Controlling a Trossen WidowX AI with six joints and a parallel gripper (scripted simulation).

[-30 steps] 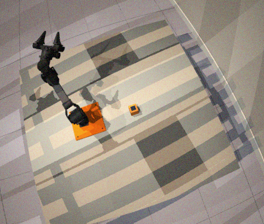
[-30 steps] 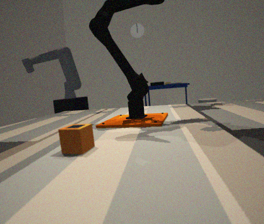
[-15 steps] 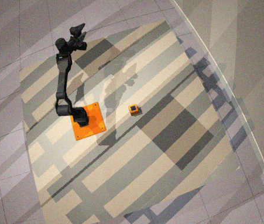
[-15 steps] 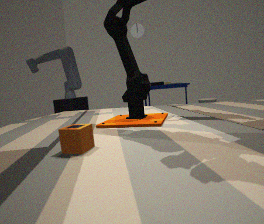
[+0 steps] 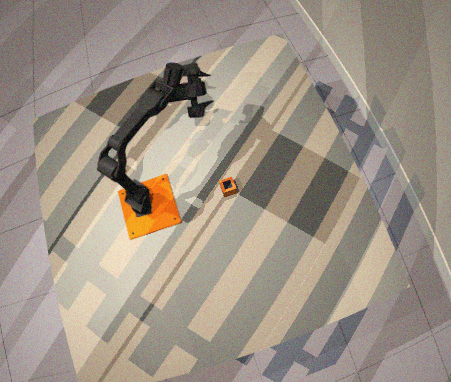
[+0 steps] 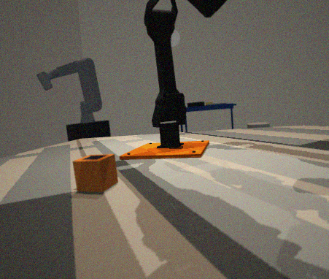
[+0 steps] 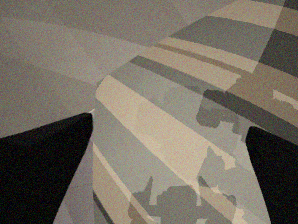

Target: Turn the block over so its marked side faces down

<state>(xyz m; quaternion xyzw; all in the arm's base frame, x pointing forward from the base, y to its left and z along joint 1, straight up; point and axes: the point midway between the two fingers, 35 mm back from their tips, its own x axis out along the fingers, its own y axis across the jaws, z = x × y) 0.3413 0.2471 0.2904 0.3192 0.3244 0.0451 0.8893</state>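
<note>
Now: the orange block 27 cm to the right of my gripper tip, 24 cm below it and 3 cm behind it.
</note>
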